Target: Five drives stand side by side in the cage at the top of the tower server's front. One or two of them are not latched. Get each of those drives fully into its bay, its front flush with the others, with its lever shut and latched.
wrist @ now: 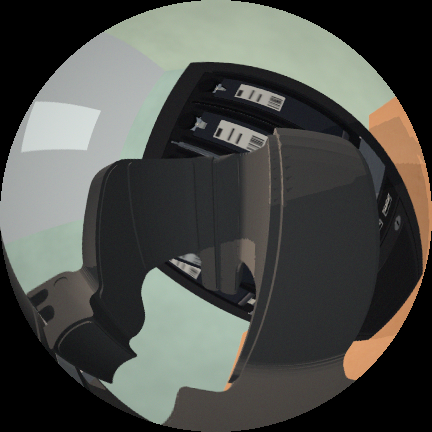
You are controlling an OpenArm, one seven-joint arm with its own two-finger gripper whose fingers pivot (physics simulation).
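Note:
The black tower server (172, 112) stands tilted in the wrist view, its drive cage facing the camera. Two drives show at the upper end of the cage: one drive (260, 97) at the top and a second drive (240, 135) below it, each with a white label and a small silver part at its left end. Part of a lower drive (186, 267) shows below the fingers. The middle of the cage and most lever ends are hidden by the fingers. My gripper (226, 226) is shut with no drive between its fingers. Its tips are in front of the cage's lower part; contact cannot be told.
An orange-brown surface (395, 142) shows at the right, beyond the server. The server's lower front, with a small round lock (398, 223), extends to the right behind the large finger. A grey surface with a bright patch (60, 126) is at the left.

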